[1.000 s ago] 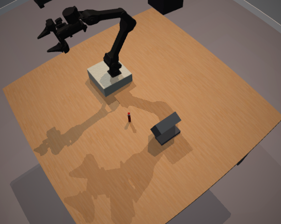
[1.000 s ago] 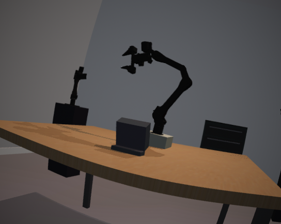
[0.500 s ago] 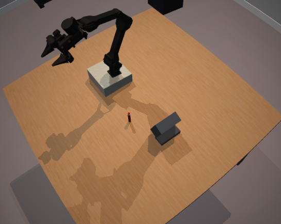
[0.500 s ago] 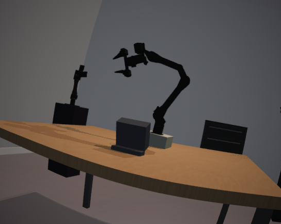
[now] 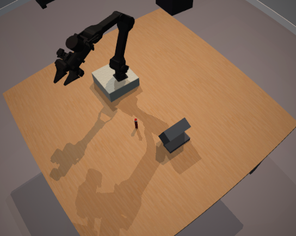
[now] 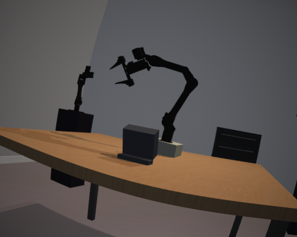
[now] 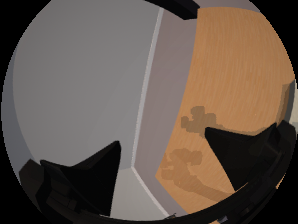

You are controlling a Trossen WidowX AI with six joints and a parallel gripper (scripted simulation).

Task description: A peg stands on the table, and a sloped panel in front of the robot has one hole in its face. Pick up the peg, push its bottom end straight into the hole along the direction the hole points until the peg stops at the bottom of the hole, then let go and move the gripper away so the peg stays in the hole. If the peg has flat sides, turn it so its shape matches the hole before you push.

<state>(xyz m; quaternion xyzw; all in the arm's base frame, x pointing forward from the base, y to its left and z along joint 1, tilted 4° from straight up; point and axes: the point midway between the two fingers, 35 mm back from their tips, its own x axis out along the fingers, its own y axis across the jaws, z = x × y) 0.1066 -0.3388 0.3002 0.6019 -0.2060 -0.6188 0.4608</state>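
The dark red peg lies 180 mm ahead of my gripper tip, 260 mm to the left of it and 320 mm below it. Round my gripper tip: dark sloped panel: 350 mm ahead, 370 mm to the left, 300 mm below.
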